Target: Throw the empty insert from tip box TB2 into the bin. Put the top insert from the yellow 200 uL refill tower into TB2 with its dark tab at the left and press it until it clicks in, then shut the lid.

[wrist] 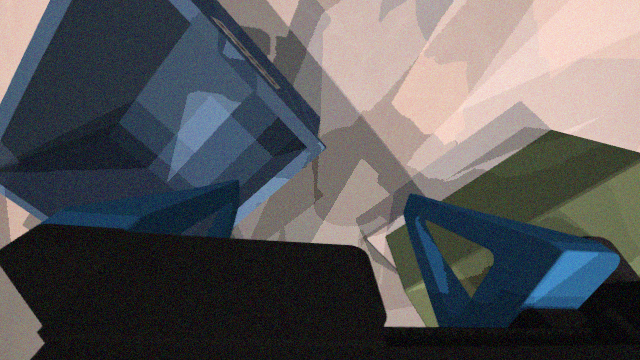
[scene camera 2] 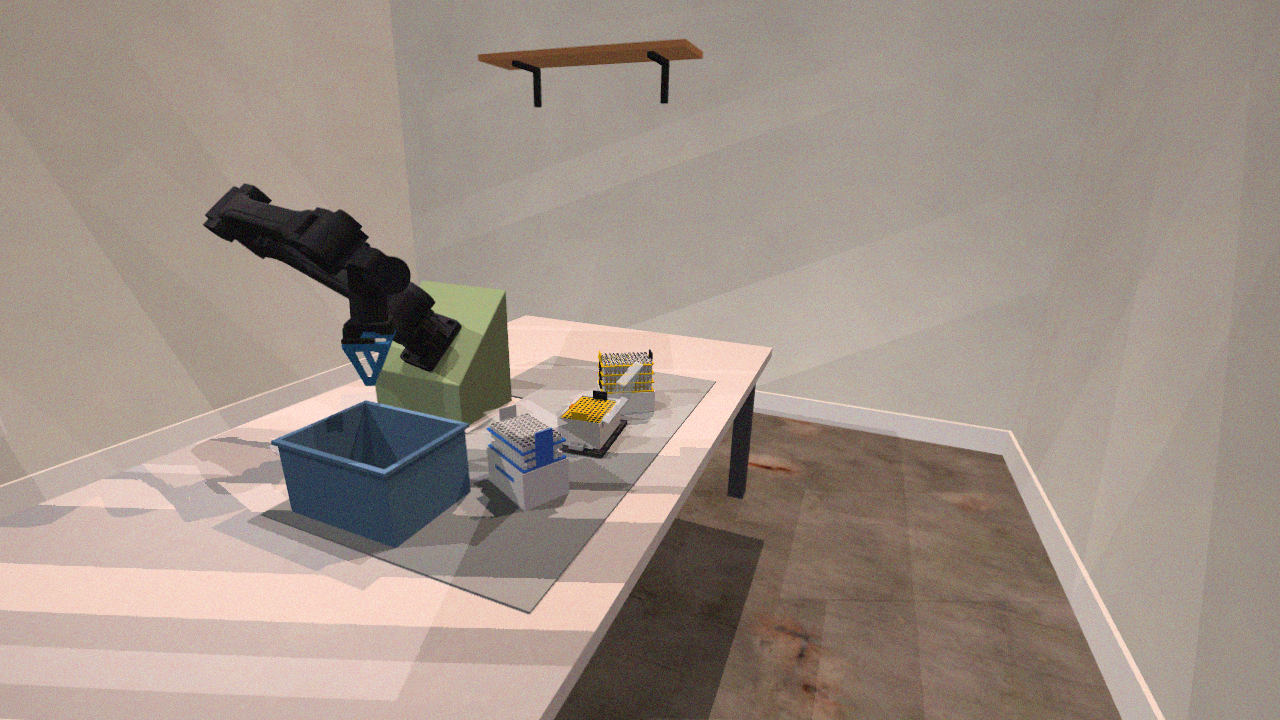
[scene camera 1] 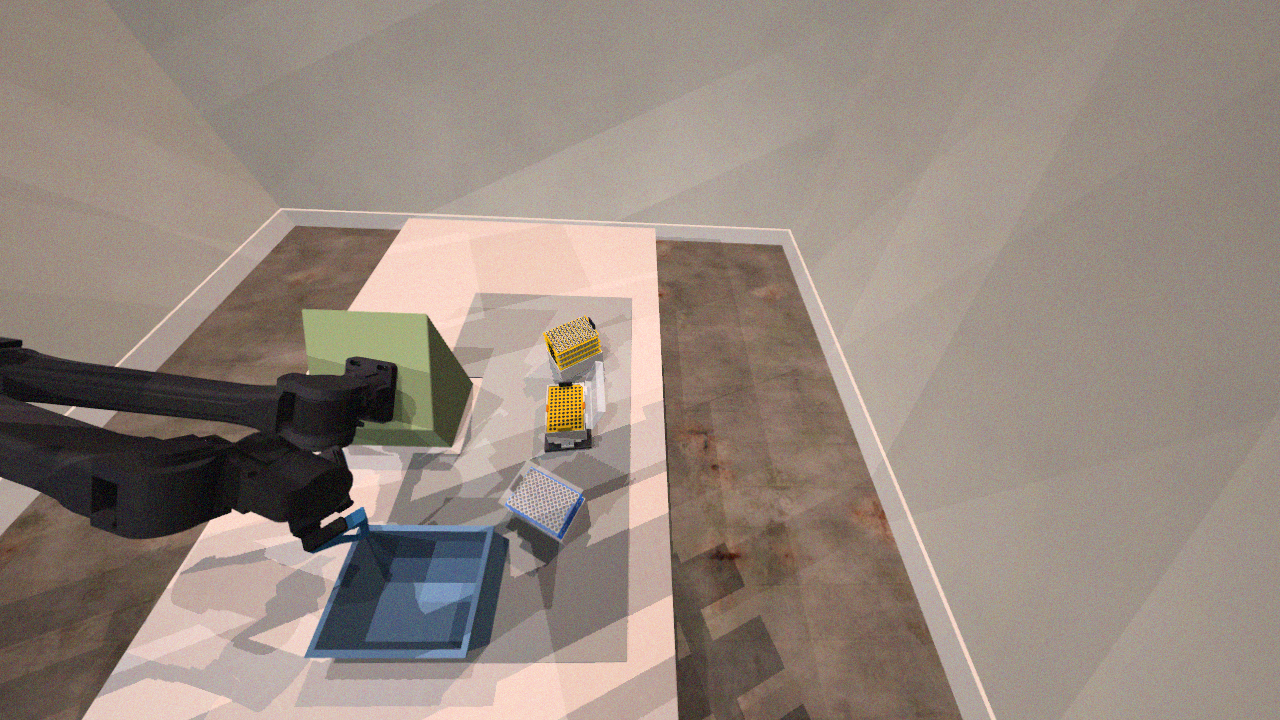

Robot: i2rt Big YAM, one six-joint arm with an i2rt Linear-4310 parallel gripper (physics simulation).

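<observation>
My gripper (scene camera 1: 347,531) (scene camera 2: 369,376) (wrist: 325,197) is open and empty, in the air near the bin's back left corner. The blue bin (scene camera 1: 393,656) (scene camera 2: 340,483) (wrist: 125,55) stands open at the near left of the mat. The tip box (scene camera 1: 566,438) (scene camera 2: 590,433), taken as TB2, stands on a dark base; its label is unreadable. Its yellow insert (scene camera 1: 565,407) (scene camera 2: 588,410) shows dark holes and a dark tab at the far edge. Its translucent lid (scene camera 1: 600,389) stands open on the right. The yellow refill tower (scene camera 1: 574,347) (scene camera 2: 626,374) stands behind it, inserts stacked, slightly turned.
A blue-and-white refill tower (scene camera 1: 544,501) (scene camera 2: 528,465) stands between the bin and the tip box, turned at an angle. The green sloped block (scene camera 1: 375,358) (scene camera 2: 483,358) (wrist: 590,200) carries the arm's base behind the bin. A wooden shelf (scene camera 2: 590,54) hangs on the back wall.
</observation>
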